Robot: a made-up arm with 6 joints.
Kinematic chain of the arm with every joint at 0, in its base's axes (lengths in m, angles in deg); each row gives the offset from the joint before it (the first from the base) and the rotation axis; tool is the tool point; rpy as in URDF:
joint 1: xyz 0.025 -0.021 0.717 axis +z
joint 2: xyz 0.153 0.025 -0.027 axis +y
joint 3: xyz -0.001 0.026 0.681 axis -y
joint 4: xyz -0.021 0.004 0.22 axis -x
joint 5: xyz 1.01 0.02 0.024 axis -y
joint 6: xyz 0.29 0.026 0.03 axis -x
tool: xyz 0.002 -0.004 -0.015 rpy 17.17 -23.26 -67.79
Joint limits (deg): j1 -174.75..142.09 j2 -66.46..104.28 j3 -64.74..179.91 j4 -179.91..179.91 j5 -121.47..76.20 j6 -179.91..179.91
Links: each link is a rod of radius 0.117 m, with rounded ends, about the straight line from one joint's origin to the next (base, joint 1, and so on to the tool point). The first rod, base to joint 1, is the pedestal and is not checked.
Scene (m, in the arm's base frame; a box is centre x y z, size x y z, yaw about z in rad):
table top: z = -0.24
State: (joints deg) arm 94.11 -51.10 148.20 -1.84 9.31 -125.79
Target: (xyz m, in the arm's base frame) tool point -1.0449 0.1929 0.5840
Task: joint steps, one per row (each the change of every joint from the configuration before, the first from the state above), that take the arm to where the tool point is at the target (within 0.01 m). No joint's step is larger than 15 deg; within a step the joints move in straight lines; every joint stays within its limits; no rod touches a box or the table.
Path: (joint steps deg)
1: -13.82 4.86 4.53 2.15 3.71 -0.10
2: -13.82 4.86 4.53 2.16 3.72 -0.11
3: -13.82 4.85 4.53 2.15 3.71 -0.10
4: -13.82 4.86 4.53 2.15 3.71 -0.10
5: -13.82 4.86 4.53 2.16 3.72 -0.11
6: -13.82 4.86 4.53 2.15 3.71 -0.10
7: -13.82 4.85 4.53 2.16 3.71 -0.10

